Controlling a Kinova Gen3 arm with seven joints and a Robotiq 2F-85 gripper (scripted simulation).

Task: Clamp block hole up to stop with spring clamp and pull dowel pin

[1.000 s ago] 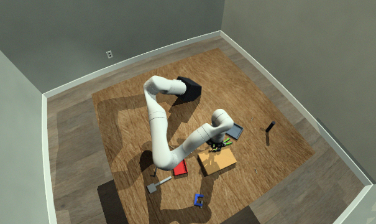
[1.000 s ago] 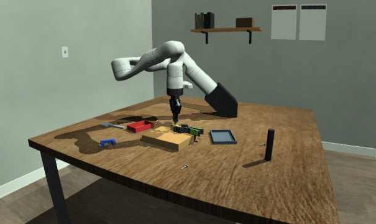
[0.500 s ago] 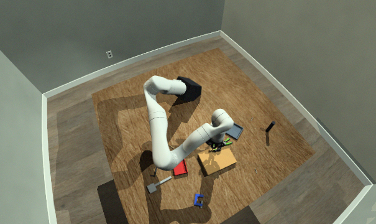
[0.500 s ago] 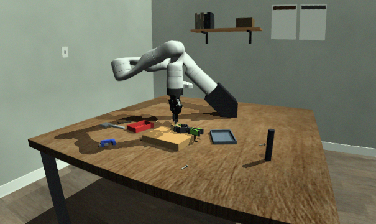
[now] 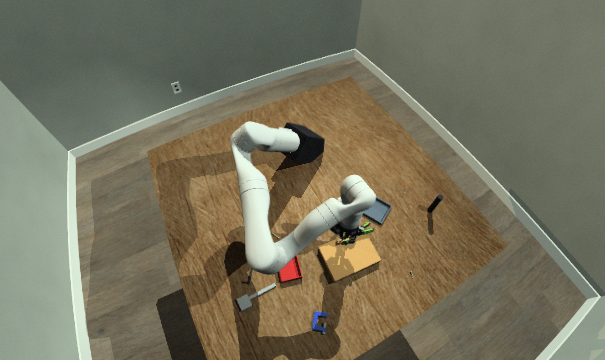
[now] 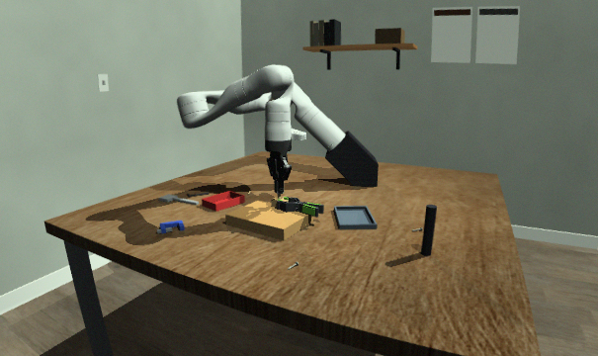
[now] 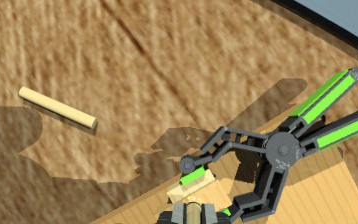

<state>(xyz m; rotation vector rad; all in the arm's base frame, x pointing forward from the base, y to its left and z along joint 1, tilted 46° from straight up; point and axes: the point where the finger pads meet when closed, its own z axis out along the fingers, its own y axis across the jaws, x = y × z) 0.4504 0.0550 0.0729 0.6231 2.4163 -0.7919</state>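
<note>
Now: the dowel pin 20 mm below my hand. Also, from my hand: thin pale stick (120 mm behind, 90 mm below, 50 mm to the right); then small wooden block (50 mm below); then tan bench board (70 mm below, 60 mm ahead).
</note>
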